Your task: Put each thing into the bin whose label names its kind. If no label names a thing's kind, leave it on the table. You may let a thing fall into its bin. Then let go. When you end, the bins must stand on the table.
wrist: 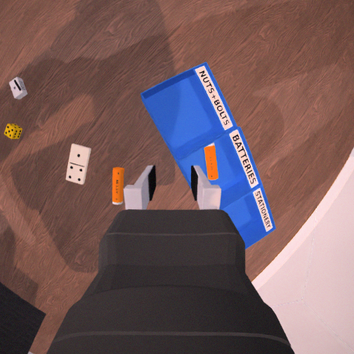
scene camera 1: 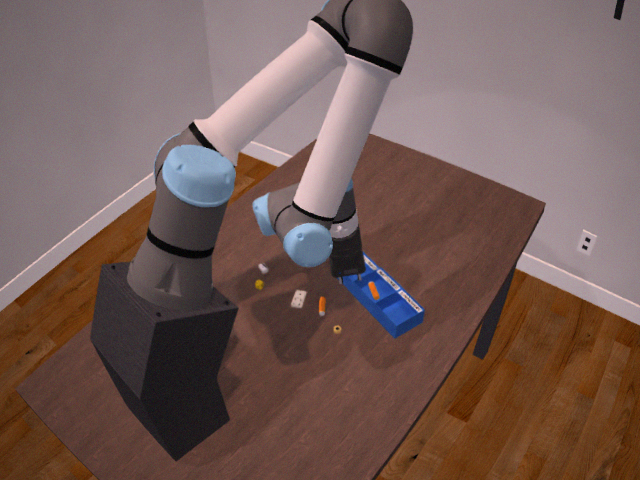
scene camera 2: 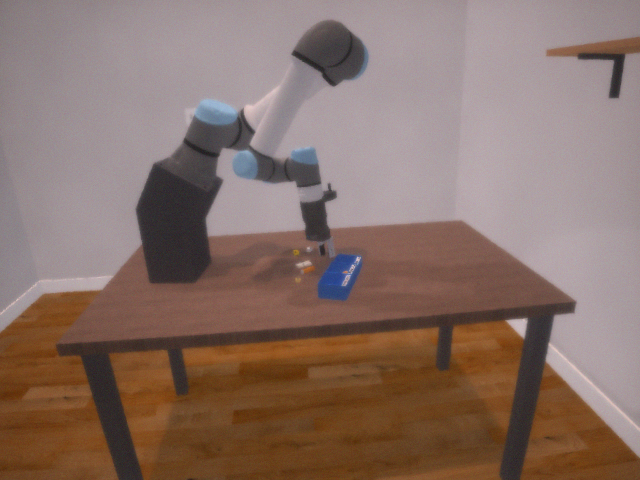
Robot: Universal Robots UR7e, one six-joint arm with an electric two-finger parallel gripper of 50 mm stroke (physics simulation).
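Places are measured from the arm's base along level axes (x left, y ahead, z down), in centimetres.
Pixels of known places: gripper, fingertip midpoint: [scene camera 1: 350, 278] [scene camera 2: 327, 255]; arm's base at its link origin: [scene camera 1: 168, 285] [scene camera 2: 191, 171].
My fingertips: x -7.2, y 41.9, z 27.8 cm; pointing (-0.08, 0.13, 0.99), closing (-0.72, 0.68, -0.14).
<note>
Ahead of a thing's pixels: the offset from my fingertips to its middle. Level surfaces: height alone.
A blue three-part bin box @(dx -5.1, dy +4.1, dz +4.4 cm) [scene camera 1: 409, 327] [scene camera 2: 332, 292] [wrist: 185, 115] stands on the table, labelled NUTS+BOLTS, BATTERIES and STATIONERY. An orange battery @(dx -3.8, dy +4.5, dz +5.3 cm) [scene camera 1: 373, 290] [wrist: 211, 161] lies in the BATTERIES part. Another orange battery @(dx +3.1, dy -6.6, dz +6.0 cm) [scene camera 1: 322, 305] [scene camera 2: 308, 269] [wrist: 117, 185] lies on the table, beside a white domino @(dx +9.2, dy -7.9, dz +6.3 cm) [scene camera 1: 298, 298] [scene camera 2: 303, 264] [wrist: 78, 164]. A yellow die @(dx +19.5, dy -10.6, dz +5.9 cm) [scene camera 1: 259, 284] [scene camera 2: 296, 252] [wrist: 13, 131], a small white block @(dx +22.8, dy -5.7, dz +6.1 cm) [scene camera 1: 263, 268] [scene camera 2: 309, 249] [wrist: 18, 88] and a small brassy ring @(dx -3.8, dy -9.7, dz +6.3 cm) [scene camera 1: 337, 329] [scene camera 2: 297, 280] lie apart. My gripper [scene camera 1: 349, 279] [scene camera 2: 327, 254] [wrist: 173, 175] is partly open, empty, above the box's near edge.
The robot's dark pedestal [scene camera 1: 175, 382] [scene camera 2: 175, 232] stands at one end of the wooden table @(dz +6.7 cm) [scene camera 1: 320, 413] [scene camera 2: 439, 294]. A wall shelf [scene camera 2: 594, 47] hangs high at the right in the second scene view.
</note>
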